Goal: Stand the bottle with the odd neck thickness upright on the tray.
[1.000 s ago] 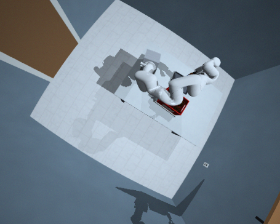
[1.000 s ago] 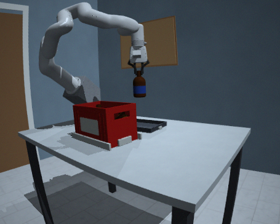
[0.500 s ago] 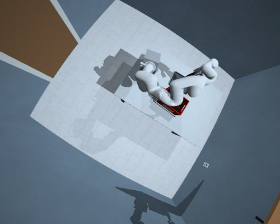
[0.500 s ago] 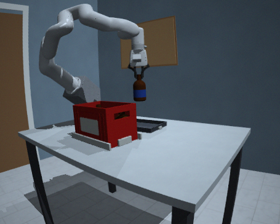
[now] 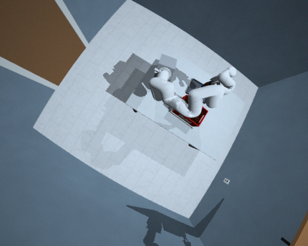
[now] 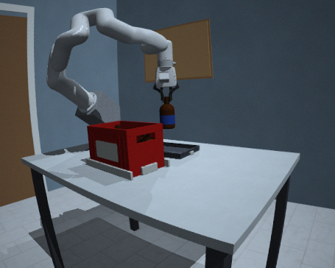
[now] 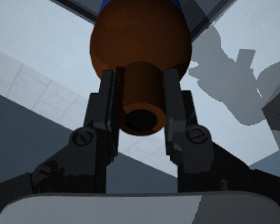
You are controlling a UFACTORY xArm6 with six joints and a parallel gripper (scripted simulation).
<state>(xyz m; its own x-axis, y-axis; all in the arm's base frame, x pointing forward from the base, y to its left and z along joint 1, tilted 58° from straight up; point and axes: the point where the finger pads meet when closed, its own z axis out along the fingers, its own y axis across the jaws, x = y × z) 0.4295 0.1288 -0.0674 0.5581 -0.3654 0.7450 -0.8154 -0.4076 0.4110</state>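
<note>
Right now the dark tray is 26 cm below my hand. Round my hand: glass bottle: 12 cm behind, 23 cm to the right, 18 cm below; red crate: 4 cm behind, 29 cm to the right, 19 cm below.
</note>
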